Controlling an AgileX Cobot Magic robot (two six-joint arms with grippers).
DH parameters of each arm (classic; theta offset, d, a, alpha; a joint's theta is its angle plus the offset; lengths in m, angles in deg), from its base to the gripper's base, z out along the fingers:
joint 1: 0 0.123 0 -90
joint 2: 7.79 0 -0.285 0
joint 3: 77.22 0 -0.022 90
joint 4: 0 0.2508 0 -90
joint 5: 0 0 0.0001 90
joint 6: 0 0.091 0 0
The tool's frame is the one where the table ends.
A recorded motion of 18 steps. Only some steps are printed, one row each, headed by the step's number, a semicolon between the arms.
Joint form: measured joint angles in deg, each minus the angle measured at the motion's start. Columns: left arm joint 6, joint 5, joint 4, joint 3, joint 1, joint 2; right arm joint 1, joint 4, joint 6, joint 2, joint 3, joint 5.
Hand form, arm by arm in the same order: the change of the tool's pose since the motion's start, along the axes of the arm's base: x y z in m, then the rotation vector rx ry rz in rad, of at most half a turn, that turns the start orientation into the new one. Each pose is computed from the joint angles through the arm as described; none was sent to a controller.
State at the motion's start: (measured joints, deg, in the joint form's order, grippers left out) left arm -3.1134 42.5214 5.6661 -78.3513 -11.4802 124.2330; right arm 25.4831 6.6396 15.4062 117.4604 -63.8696 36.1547
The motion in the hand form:
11: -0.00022 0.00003 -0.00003 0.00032 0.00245 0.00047; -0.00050 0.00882 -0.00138 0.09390 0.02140 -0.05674
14: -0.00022 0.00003 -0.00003 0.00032 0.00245 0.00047; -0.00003 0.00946 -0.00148 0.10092 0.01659 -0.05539
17: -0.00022 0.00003 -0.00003 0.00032 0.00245 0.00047; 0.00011 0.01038 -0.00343 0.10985 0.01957 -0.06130
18: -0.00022 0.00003 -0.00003 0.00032 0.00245 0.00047; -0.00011 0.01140 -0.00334 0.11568 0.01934 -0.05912
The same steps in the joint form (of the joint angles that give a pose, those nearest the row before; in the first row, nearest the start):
11: 0.00 0.14 -0.03 0.00 0.00 0.00; 0.05 9.03 -3.69 0.48 -0.12 -1.18
14: 0.00 0.14 -0.03 0.00 0.00 0.00; 0.05 9.62 -4.27 0.53 -0.13 -1.57
17: 0.00 0.14 -0.03 0.00 0.00 0.00; 0.05 10.66 -4.80 0.87 -0.13 -1.91
18: 0.00 0.14 -0.03 0.00 0.00 0.00; 0.13 11.24 -5.30 0.88 -0.13 -2.00

